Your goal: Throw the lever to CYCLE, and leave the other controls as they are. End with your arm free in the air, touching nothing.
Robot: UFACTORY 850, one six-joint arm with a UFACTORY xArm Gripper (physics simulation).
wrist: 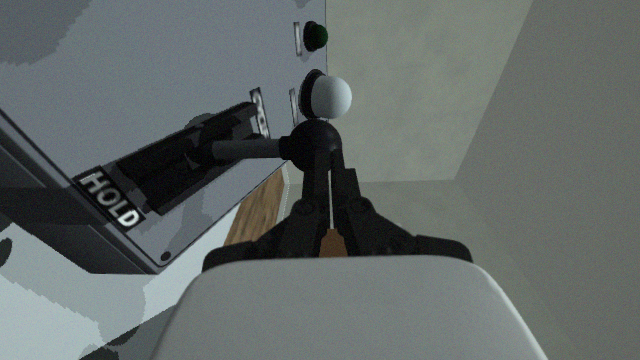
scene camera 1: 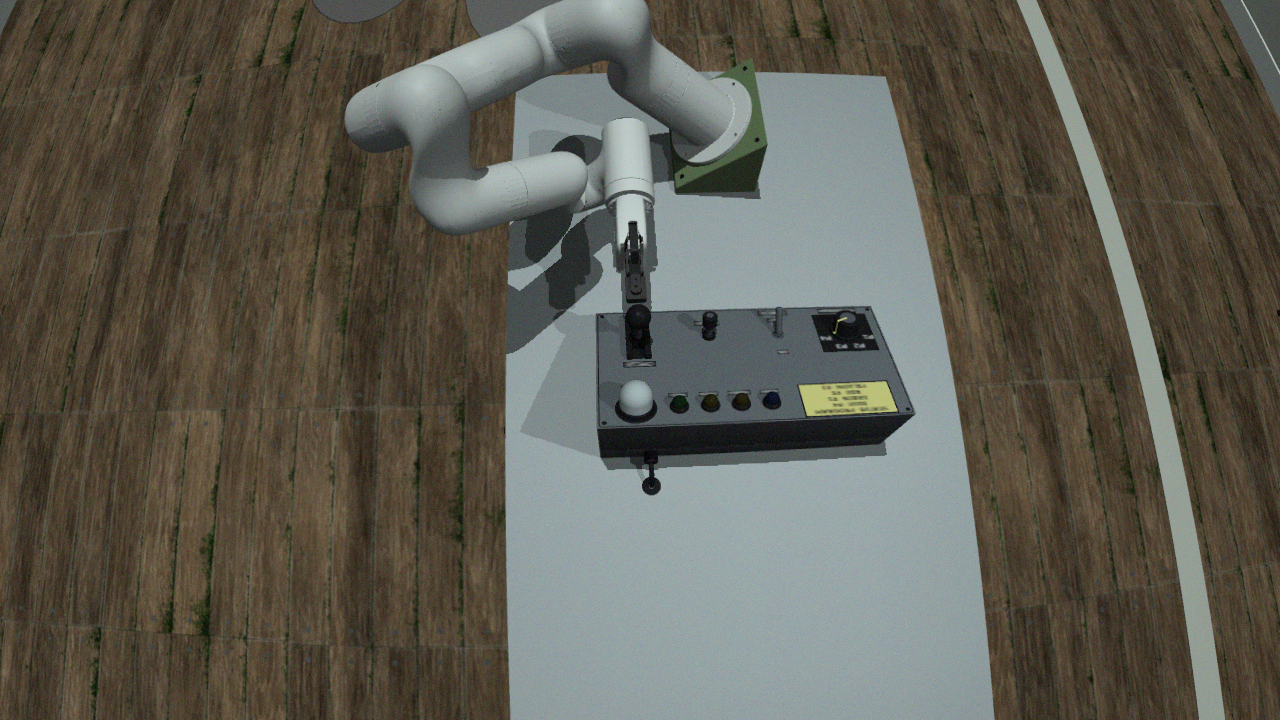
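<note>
The lever [scene camera 1: 637, 317] [wrist: 316, 144] has a black ball knob on a dark shaft and rises from a black slotted base at a corner of the grey control box [scene camera 1: 742, 371] [wrist: 150, 75]. Its shaft stands roughly upright from the box face, between the HOLD label [wrist: 111, 199] and the CYCLE label [scene camera 1: 639, 363] [wrist: 259, 112]. My gripper [scene camera 1: 635, 297] [wrist: 329, 167] is shut and empty. Its fingertips overlap the lower edge of the knob in the wrist view, on the knob's arm side; they are at or very near it, and contact is hard to tell.
A white dome [scene camera 1: 636, 398] [wrist: 332, 97] and a green button [scene camera 1: 679, 403] [wrist: 316, 36] lie beyond the lever. A small black lever [scene camera 1: 709, 324], a toggle [scene camera 1: 778, 321] and a rotary knob [scene camera 1: 844, 323] stand along the same box edge. A black-knobbed stick [scene camera 1: 651, 485] projects from the front.
</note>
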